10 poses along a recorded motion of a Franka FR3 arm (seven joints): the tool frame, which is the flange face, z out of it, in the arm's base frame.
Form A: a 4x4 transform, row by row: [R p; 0 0 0 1], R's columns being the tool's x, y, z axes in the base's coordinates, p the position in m. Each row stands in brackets.
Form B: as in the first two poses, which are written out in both.
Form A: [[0.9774 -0.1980 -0.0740 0.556], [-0.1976 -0.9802 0.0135 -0.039], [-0.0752 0.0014 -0.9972 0.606], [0 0 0 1]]
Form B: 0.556 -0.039 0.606; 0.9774 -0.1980 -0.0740; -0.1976 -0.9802 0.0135; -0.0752 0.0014 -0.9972
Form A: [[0.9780 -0.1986 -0.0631 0.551], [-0.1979 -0.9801 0.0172 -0.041], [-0.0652 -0.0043 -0.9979 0.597], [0 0 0 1]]
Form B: 0.551 -0.041 0.597; 0.9780 -0.1986 -0.0631; -0.1979 -0.9801 0.0172; -0.0652 -0.0043 -0.9979
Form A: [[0.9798 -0.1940 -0.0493 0.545], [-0.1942 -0.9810 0.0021 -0.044], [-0.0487 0.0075 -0.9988 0.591], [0 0 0 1]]
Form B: 0.545 -0.044 0.591; 0.9798 -0.1940 -0.0493; -0.1942 -0.9810 0.0021; -0.0487 0.0075 -0.9988
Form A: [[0.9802 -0.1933 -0.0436 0.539], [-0.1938 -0.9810 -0.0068 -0.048], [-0.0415 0.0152 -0.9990 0.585], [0 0 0 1]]
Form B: 0.539 -0.048 0.585; 0.9802 -0.1933 -0.0436; -0.1938 -0.9810 -0.0068; -0.0415 0.0152 -0.9990
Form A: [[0.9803 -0.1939 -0.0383 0.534], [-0.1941 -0.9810 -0.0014 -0.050], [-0.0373 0.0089 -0.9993 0.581], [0 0 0 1]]
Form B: 0.534 -0.050 0.581; 0.9803 -0.1939 -0.0383; -0.1941 -0.9810 -0.0014; -0.0373 0.0089 -0.9993
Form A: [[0.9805 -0.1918 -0.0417 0.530], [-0.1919 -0.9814 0.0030 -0.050], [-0.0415 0.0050 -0.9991 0.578], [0 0 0 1]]
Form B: 0.530 -0.050 0.578; 0.9805 -0.1918 -0.0417; -0.1919 -0.9814 0.0030; -0.0415 0.0050 -0.9991
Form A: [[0.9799 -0.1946 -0.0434 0.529], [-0.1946 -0.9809 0.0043 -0.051], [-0.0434 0.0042 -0.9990 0.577], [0 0 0 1]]
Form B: 0.529 -0.051 0.577; 0.9799 -0.1946 -0.0434; -0.1946 -0.9809 0.0043; -0.0434 0.0042 -0.9990
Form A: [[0.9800 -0.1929 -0.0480 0.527], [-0.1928 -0.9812 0.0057 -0.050], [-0.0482 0.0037 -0.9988 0.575], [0 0 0 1]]
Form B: 0.527 -0.050 0.575; 0.9800 -0.1929 -0.0480; -0.1928 -0.9812 0.0057; -0.0482 0.0037 -0.9988
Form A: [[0.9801 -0.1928 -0.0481 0.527], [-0.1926 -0.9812 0.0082 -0.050], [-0.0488 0.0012 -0.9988 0.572], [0 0 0 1]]
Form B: 0.527 -0.050 0.572; 0.9801 -0.1928 -0.0481; -0.1926 -0.9812 0.0082; -0.0488 0.0012 -0.9988
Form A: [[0.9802 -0.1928 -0.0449 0.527], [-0.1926 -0.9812 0.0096 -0.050], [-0.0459 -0.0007 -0.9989 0.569], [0 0 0 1]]
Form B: 0.527 -0.050 0.569; 0.9802 -0.1928 -0.0449; -0.1926 -0.9812 0.0096; -0.0459 -0.0007 -0.9989
